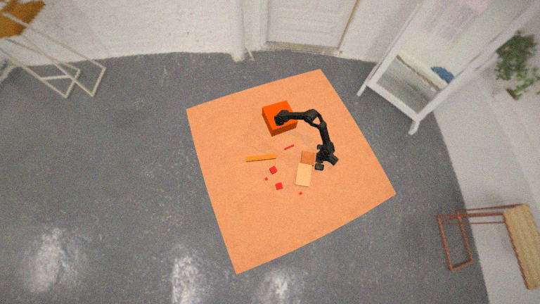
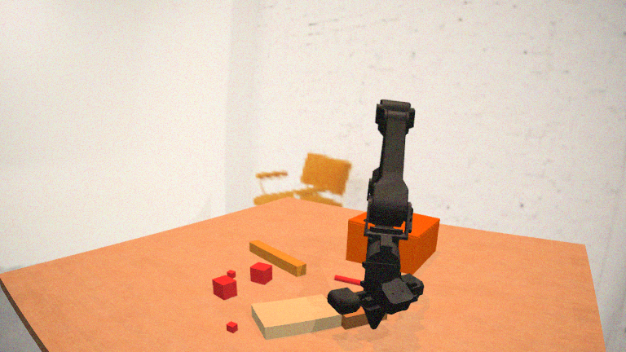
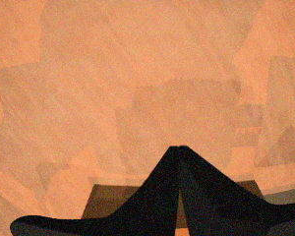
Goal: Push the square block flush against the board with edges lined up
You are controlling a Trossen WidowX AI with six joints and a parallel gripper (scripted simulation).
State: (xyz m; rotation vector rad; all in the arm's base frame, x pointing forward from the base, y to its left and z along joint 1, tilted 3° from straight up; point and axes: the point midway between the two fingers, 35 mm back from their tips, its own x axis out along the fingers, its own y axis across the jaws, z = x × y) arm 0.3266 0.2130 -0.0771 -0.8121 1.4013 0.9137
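Now: gripper tip 3 cm past the square block, 7 cm to the left of it and 1 cm below it. From my gripper tip the other things lie so: long orange bar: 13 cm behind, 40 cm to the right, 1 cm above; board: 8 cm ahead, 14 cm to the right, 1 cm above; thin red stick: 16 cm behind, 17 cm to the right.
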